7 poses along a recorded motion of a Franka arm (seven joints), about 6.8 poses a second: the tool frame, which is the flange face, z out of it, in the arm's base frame.
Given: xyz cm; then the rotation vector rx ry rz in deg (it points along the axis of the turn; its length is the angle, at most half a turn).
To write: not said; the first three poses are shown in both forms.
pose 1, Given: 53.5 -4.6 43.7 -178.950 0.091 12.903
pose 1, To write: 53.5 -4.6 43.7 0.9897 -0.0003 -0.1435 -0.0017 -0.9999 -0.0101
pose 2, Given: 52.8 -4.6 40.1 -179.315 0.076 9.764
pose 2, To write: 52.8 -4.6 40.1 0.9941 -0.0004 -0.1086 -0.0012 -1.0000 -0.0073
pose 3, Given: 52.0 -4.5 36.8 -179.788 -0.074 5.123
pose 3, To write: 52.0 -4.5 36.8 0.9984 0.0009 -0.0569 0.0008 -1.0000 -0.0024
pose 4, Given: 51.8 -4.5 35.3 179.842 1.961 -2.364
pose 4, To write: 51.8 -4.5 35.3 0.9994 0.0218 -0.0263 0.0218 -0.9998 0.0020
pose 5, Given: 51.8 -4.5 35.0 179.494 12.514 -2.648
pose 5, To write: 51.8 -4.5 35.0 0.9899 0.1387 -0.0294 0.1387 -0.9903 -0.0012
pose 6, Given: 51.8 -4.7 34.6 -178.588 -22.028 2.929
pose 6, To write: 51.8 -4.7 34.6 0.9695 0.2429 -0.0322 0.2429 -0.9700 -0.0046
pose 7, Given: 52.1 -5.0 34.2 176.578 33.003 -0.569
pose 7, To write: 52.1 -5.0 34.2 0.9325 0.3612 -0.0074 0.3612 -0.9325 0.0051
